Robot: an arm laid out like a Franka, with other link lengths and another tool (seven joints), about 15 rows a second.
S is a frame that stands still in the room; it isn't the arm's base.
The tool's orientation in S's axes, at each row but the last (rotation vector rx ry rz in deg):
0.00, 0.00, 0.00
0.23, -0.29, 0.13
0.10, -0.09, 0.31
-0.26, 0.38, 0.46
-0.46, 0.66, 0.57
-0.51, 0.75, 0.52
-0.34, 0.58, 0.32
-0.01, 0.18, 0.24
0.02, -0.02, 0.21
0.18, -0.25, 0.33
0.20, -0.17, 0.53
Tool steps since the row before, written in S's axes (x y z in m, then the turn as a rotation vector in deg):
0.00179, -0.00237, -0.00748, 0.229, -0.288, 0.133
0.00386, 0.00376, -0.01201, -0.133, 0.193, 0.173
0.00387, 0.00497, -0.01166, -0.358, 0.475, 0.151
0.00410, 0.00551, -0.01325, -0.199, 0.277, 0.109
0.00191, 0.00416, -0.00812, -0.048, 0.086, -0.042
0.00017, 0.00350, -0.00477, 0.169, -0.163, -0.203
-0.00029, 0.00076, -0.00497, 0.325, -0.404, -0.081
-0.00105, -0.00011, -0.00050, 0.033, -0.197, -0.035
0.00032, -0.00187, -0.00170, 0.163, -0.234, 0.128
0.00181, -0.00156, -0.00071, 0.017, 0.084, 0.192
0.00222, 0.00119, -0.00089, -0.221, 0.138, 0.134
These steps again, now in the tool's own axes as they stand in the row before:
0.00179, -0.00237, -0.00748, 0.229, -0.288, 0.133
0.00381, 0.00370, -0.01204, -0.132, 0.194, 0.173
0.00388, 0.00493, -0.01167, -0.355, 0.477, 0.151
0.00423, 0.00554, -0.01320, -0.197, 0.278, 0.109
0.00204, 0.00421, -0.00806, -0.047, 0.087, -0.042
0.00026, 0.00354, -0.00474, 0.170, -0.163, -0.202
-0.00024, 0.00079, -0.00497, 0.324, -0.405, -0.080
-0.00105, -0.00011, -0.00050, 0.032, -0.197, -0.035
0.00031, -0.00187, -0.00170, 0.162, -0.235, 0.128
0.00180, -0.00157, -0.00071, 0.018, 0.085, 0.192
0.00223, 0.00117, -0.00090, -0.219, 0.141, 0.134

